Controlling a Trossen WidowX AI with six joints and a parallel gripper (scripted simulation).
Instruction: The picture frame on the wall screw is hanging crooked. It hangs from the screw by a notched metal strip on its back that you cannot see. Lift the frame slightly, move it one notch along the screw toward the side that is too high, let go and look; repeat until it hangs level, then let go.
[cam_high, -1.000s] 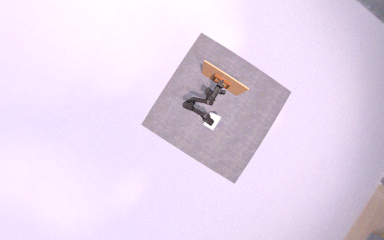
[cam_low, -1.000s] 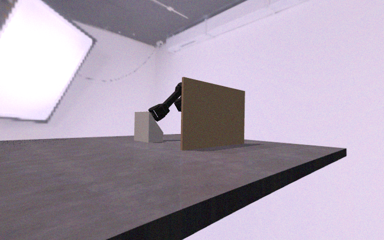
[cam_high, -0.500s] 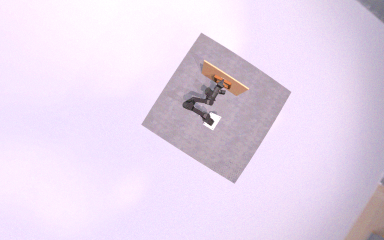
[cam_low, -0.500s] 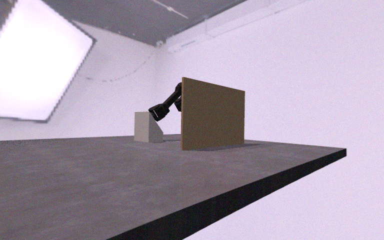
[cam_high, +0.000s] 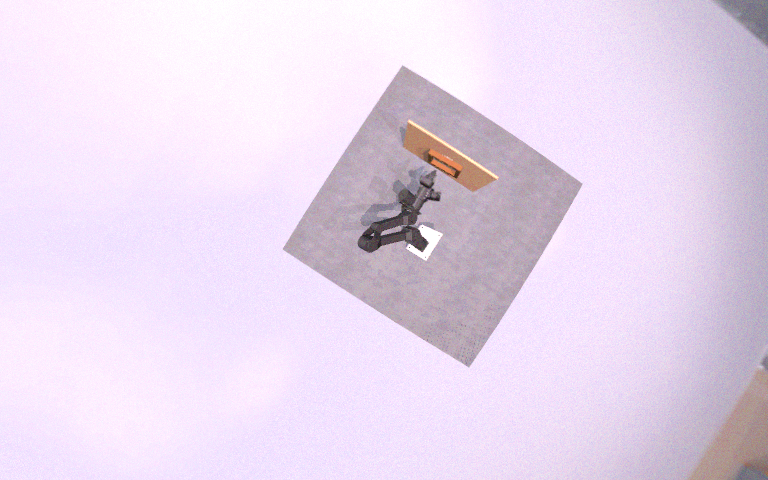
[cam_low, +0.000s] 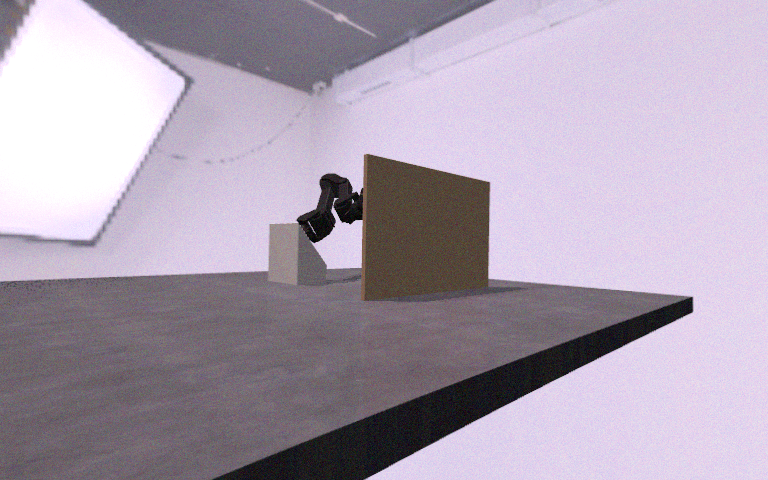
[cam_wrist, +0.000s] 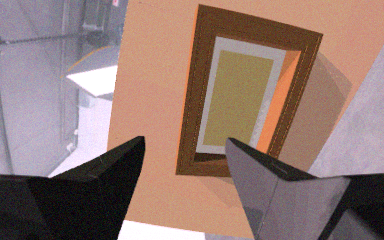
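Now: the picture frame 90 mm ahead of my gripper tip, 60 mm below it and 10 mm to the right of it. The rest, counted from my gripper tip: wall board: 100 mm ahead, 70 mm below, 10 mm to the right.
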